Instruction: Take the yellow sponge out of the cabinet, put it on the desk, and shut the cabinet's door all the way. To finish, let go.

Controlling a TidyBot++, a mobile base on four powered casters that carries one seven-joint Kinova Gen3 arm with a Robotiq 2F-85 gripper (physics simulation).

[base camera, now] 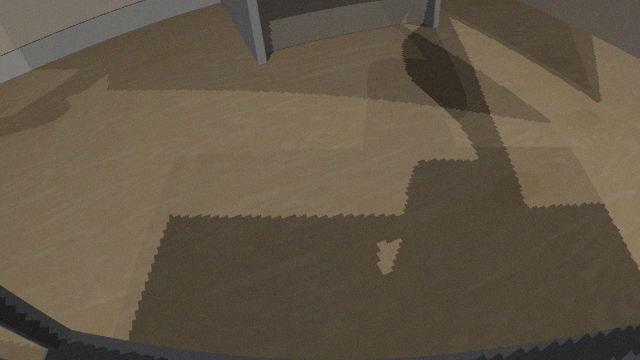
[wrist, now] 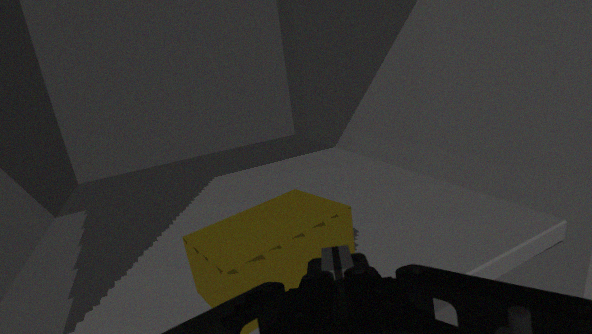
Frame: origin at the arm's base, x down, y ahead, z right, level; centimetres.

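Where they show: gripper, between the fingertips: (wrist: pixel 337 265).
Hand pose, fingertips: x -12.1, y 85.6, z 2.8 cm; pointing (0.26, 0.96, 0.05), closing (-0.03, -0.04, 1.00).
Each offset is from my fingertips to the top centre of the thing. "*": to the spot under its first point. Level surfaces: height alone.
The yellow sponge @(dy +6.0, dx +0.0, dz -4.0 cm) (wrist: pixel 265 225) lies on a grey shelf @(dx +4.5 cm) (wrist: pixel 420 200) inside the cabinet, in the lower middle of the wrist view. My gripper (wrist: pixel 337 265) is shut with nothing between its fingers. Its fingertips show in front of the sponge's right part and hide some of it; whether they touch it I cannot tell. The cabinet (base camera: pixel 260 35) (wrist: pixel 475 90) shows its lower part at the top of the base camera view. Neither the cabinet's door nor the desk can be made out for certain.
In the wrist view the cabinet's back panel @(* dy +47.1, dx -11.5, dz -24.1 cm) (wrist: pixel 165 75) stands behind the sponge, and side walls rise left and right. The shelf's front edge (wrist: pixel 525 250) is at the lower right. In the base camera view, shadows fall across the wooden floor @(dx +51.7 cm) (base camera: pixel 250 120) before the cabinet.
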